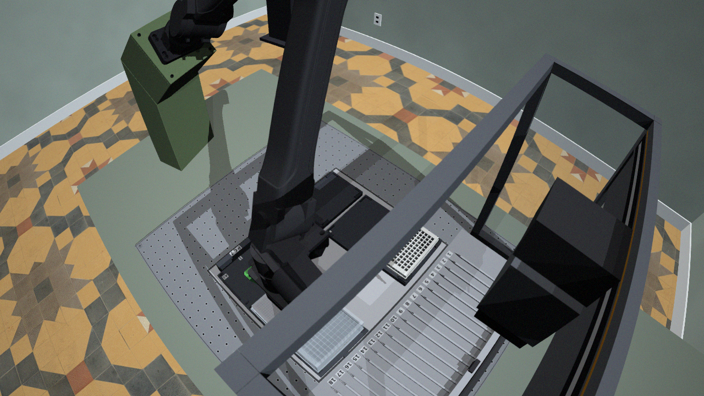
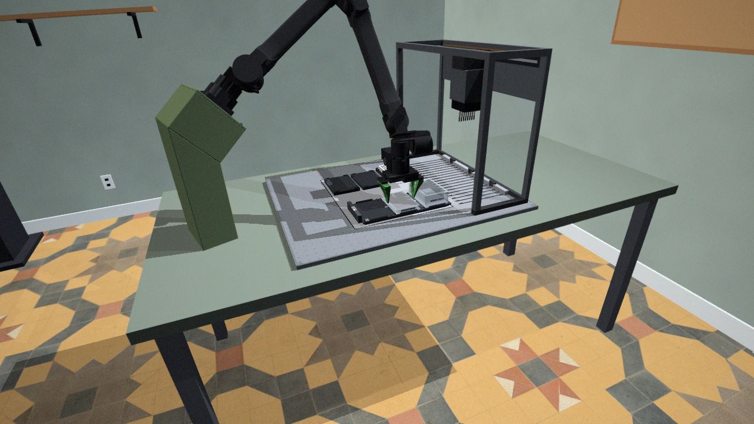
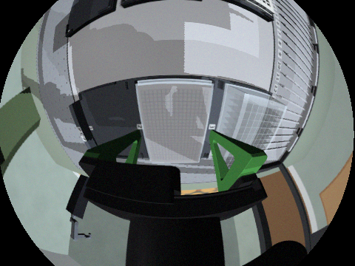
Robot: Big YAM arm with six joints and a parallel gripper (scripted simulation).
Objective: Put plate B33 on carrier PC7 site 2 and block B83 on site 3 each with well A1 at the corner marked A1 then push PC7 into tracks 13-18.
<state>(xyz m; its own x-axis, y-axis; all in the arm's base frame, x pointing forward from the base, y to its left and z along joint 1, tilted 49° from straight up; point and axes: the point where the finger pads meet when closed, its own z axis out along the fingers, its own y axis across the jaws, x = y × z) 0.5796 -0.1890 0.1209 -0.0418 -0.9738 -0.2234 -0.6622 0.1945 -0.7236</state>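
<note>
My hand is 20 mm above the 384-well plate B33. Also, from my hand: dark plate carrier PC7: 20 mm below; clear deep-well block B83: 100 mm ahead, 10 mm to the right, 10 mm below; plate nest S2: 250 mm to the left, 30 mm below.
</note>
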